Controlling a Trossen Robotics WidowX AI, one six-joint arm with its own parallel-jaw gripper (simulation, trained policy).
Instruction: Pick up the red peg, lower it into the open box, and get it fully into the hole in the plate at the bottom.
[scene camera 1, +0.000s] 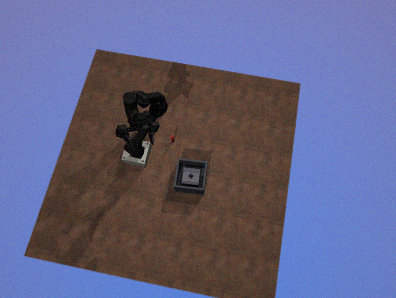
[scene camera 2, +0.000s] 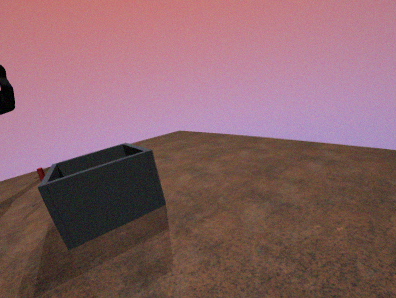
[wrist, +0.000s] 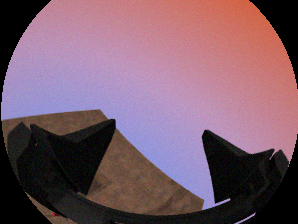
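Scene camera 1: the gripper (scene camera 1: 142, 145), a dark grey box (scene camera 1: 181, 163). Scene camera 2: the dark grey box (scene camera 2: 86, 196). Wrist view: the gripper (wrist: 161, 129).
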